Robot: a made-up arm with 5 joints. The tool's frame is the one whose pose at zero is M.
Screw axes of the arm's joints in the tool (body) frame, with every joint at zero. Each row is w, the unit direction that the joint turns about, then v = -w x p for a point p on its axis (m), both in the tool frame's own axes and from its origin. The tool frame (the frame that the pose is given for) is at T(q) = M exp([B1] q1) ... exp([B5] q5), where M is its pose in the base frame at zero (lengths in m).
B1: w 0 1 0 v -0.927 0 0.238
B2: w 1 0 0 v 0 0.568 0.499
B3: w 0 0 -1 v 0.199 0.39 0
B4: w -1 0 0 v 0 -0.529 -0.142
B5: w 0 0 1 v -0.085 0.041 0
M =
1 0 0 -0.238
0 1 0 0.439
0 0 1 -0.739
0 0 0 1
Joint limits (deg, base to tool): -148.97..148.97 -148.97..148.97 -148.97..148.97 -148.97..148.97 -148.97..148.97
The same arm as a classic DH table. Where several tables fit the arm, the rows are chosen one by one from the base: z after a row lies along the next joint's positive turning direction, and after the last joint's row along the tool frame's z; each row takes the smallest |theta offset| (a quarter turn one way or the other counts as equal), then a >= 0, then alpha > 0; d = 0 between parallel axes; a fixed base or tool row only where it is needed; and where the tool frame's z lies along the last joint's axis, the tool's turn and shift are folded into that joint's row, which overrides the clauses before.
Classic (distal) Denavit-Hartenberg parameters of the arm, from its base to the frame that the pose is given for. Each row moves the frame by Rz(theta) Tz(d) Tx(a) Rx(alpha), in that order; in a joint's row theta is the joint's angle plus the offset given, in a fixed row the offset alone. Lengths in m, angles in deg.
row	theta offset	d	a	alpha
base (fixed)	0.00	0.1880	0.0000	-90.00
joint 1	90.00	-0.0600	0.3590	90.00
joint 2	90.00	0.1520	0.3000	90.00
joint 3	0.00	0.0390	0.0570	90.00
joint 4	0.00	0.4310	0.0570	90.00
joint 5	-25.75	0.0000	0.0944	0.00
tool (fixed)	-64.25	-0.5290	0.0000	0.00
Joint limits (deg, base to tool): -148.97..148.97 -148.97..148.97 -148.97..148.97 -148.97..148.97 -148.97..148.97

